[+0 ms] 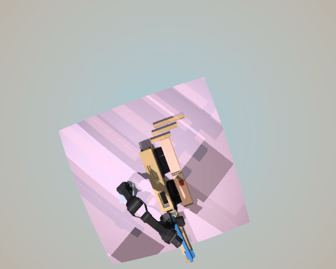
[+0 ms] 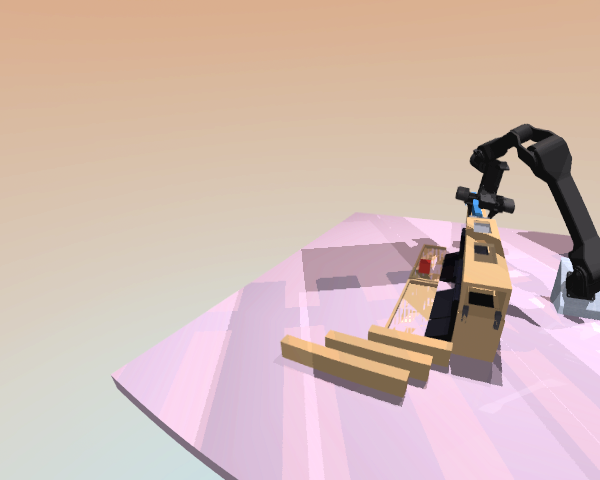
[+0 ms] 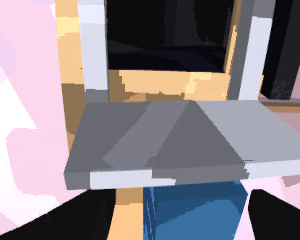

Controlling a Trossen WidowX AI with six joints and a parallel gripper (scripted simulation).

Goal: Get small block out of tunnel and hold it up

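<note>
Right now the small red block is 150 mm ahead of my gripper tip, 190 mm to the left of it and 100 mm below it. Also, from my gripper tip: tan covered tunnel: 20 mm ahead, 70 mm to the left, 50 mm below.
</note>
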